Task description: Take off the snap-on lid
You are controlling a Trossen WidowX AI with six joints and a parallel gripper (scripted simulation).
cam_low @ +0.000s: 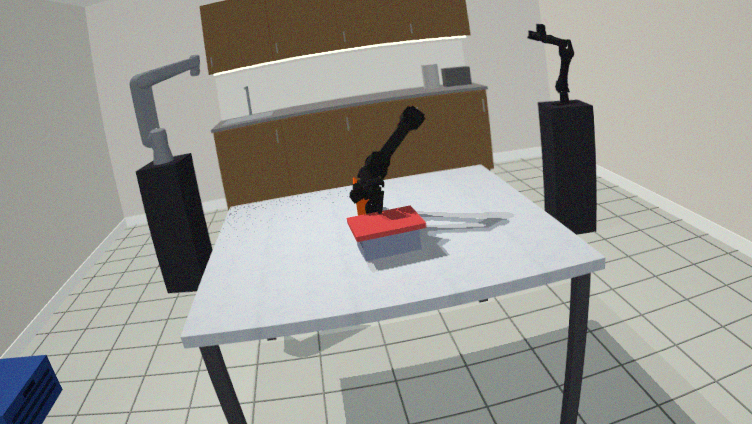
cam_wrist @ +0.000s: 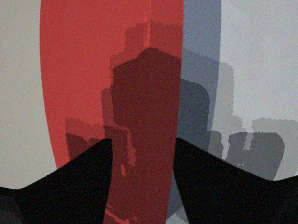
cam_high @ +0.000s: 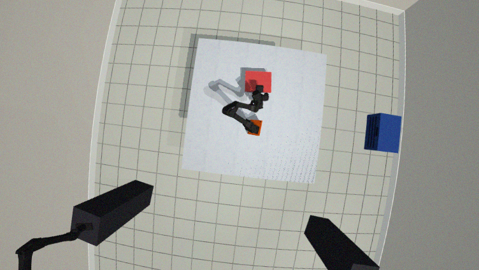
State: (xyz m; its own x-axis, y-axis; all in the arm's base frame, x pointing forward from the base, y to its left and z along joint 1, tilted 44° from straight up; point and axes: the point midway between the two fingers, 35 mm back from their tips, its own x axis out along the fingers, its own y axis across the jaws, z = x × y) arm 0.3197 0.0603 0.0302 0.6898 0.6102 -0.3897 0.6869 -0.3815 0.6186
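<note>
The red lid is 70 mm ahead of my gripper tip and 20 mm to the left of it. From my gripper tip the other things lie so: grey storage box 80 mm ahead, 20 mm to the left, 40 mm below.
</note>
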